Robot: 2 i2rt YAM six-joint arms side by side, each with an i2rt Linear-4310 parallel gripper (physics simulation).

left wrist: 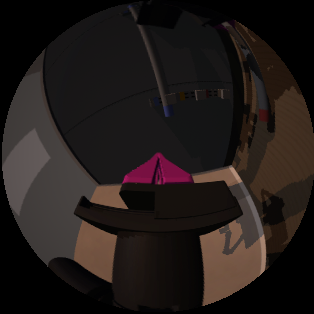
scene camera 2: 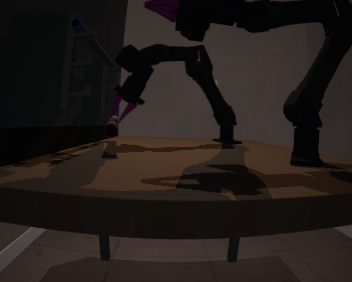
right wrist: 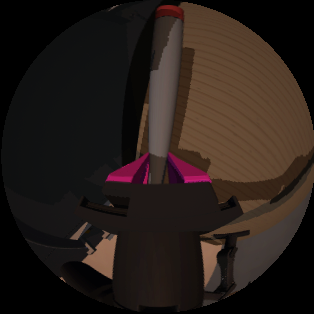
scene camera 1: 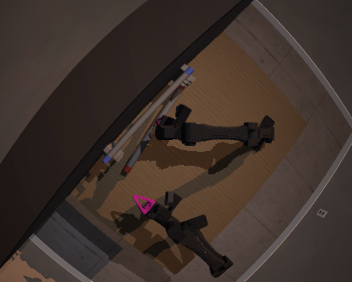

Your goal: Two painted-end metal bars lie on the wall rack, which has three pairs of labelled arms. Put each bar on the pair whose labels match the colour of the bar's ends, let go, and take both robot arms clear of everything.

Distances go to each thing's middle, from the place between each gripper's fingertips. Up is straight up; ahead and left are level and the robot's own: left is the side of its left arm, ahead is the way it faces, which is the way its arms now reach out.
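Labels:
Relative to the blue-ended bar [left wrist: 149, 42], my left hand is 3 cm above it, 27 cm to the left of it and 15 cm short of it. Red-ended bar [right wrist: 166, 48], from my left hand: 27 cm below, 25 cm to the right, 8 cm ahead.
Counted from my right hand: blue-ended bar 23 cm above, 2 cm to the left, 6 cm ahead; red-ended bar 1 cm below, 3 cm to the left.

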